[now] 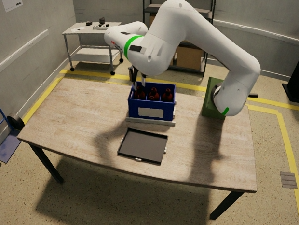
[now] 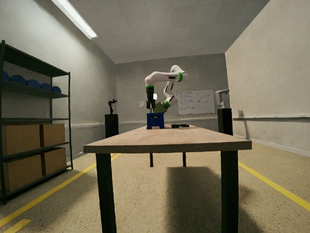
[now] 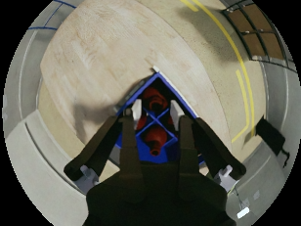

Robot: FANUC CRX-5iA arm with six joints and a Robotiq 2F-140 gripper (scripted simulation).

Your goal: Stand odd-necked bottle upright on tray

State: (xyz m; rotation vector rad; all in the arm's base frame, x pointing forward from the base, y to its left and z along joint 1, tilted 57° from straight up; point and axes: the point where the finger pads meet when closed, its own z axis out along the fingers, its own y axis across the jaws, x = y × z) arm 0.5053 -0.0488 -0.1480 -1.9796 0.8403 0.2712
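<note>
The bottle is 110 mm below my hand and 90 mm behind it. The rest, counted from my hand: dark tray: 320 mm to the left, 180 mm below, 90 mm behind; then blue crate: 110 mm below, 90 mm behind, 40 mm to the left.
</note>
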